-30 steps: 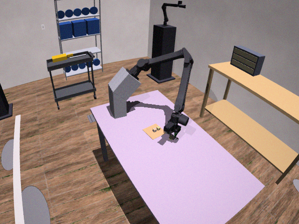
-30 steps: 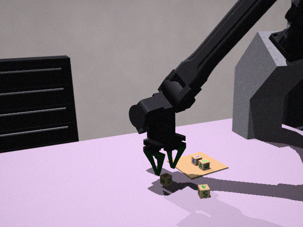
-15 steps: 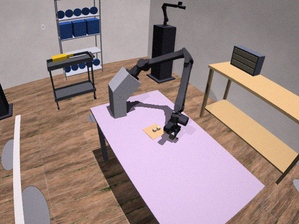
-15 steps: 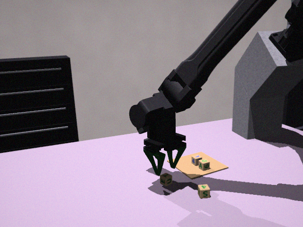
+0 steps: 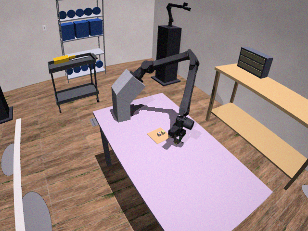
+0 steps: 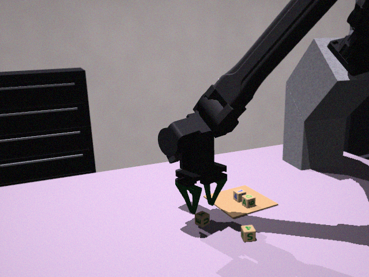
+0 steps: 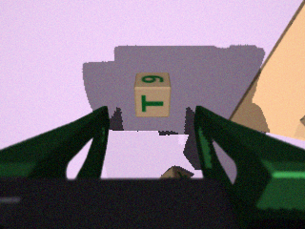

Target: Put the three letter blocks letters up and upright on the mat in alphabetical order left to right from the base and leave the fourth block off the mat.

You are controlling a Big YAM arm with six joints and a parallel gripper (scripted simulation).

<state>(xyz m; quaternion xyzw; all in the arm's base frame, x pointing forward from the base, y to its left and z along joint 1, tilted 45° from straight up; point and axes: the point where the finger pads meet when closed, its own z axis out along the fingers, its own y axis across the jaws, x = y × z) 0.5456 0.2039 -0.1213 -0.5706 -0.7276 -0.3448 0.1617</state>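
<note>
Now: the T block 3 cm below my hand. Also, from my hand: D block: 14 cm behind, 2 cm to the right, 3 cm below; L block: 14 cm behind, 6 cm to the right, 3 cm below; tan mat: 14 cm behind, 6 cm to the right, 4 cm below.
</note>
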